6 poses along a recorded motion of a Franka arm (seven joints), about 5.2 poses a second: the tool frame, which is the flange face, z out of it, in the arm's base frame.
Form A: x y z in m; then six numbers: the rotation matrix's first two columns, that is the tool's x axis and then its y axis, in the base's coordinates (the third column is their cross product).
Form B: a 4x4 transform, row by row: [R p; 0 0 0 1], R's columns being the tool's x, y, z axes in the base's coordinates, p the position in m. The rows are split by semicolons. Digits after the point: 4 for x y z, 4 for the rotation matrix.
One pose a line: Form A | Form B
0.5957 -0.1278 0.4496 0.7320 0.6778 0.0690 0.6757 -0.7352 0.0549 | 0.7320 0.6757 0.0879 0.5957; 0.6778 -0.7352 0.0064 -0.1278; 0.0690 0.0549 -0.9962 0.4496; 0 0 0 1
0.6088 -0.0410 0.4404 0.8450 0.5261 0.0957 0.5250 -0.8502 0.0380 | 0.8450 0.5250 0.1014 0.6088; 0.5261 -0.8502 0.0181 -0.0410; 0.0957 0.0380 -0.9946 0.4404; 0 0 0 1
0.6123 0.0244 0.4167 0.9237 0.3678 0.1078 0.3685 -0.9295 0.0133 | 0.9237 0.3685 0.1051 0.6123; 0.3678 -0.9295 0.0274 0.0244; 0.1078 0.0133 -0.9941 0.4167; 0 0 0 1
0.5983 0.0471 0.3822 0.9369 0.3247 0.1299 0.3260 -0.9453 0.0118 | 0.9369 0.3260 0.1266 0.5983; 0.3247 -0.9453 0.0313 0.0471; 0.1299 0.0118 -0.9915 0.3822; 0 0 0 1
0.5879 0.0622 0.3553 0.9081 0.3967 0.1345 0.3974 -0.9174 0.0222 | 0.9081 0.3974 0.1322 0.5879; 0.3967 -0.9174 0.0333 0.0622; 0.1345 0.0222 -0.9907 0.3553; 0 0 0 1
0.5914 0.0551 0.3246 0.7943 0.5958 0.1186 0.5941 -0.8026 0.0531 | 0.7943 0.5941 0.1268 0.5914; 0.5958 -0.8026 0.0283 0.0551; 0.1186 0.0531 -0.9915 0.3246; 0 0 0 1
